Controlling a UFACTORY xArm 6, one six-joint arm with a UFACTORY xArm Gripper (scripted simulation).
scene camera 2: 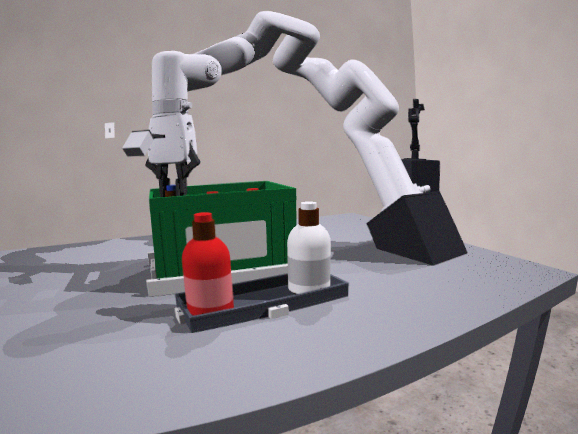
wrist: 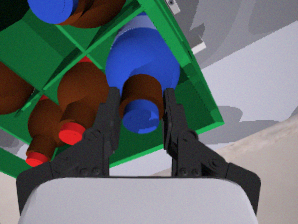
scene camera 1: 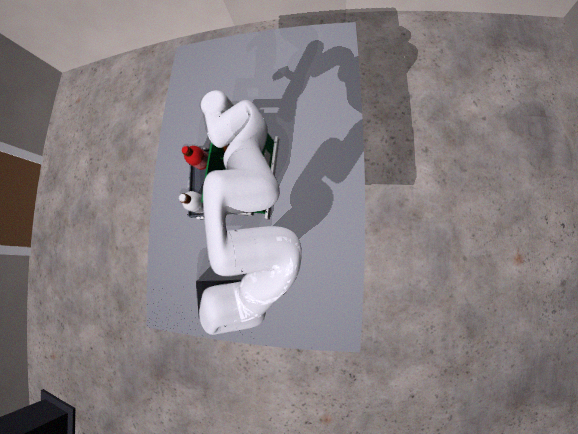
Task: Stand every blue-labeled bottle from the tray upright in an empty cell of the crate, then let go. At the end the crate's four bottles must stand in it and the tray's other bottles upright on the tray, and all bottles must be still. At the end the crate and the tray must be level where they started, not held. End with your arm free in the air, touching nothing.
The pictures show: the gripper, a red bottle, a blue-labeled bottle, a white bottle and a green crate.
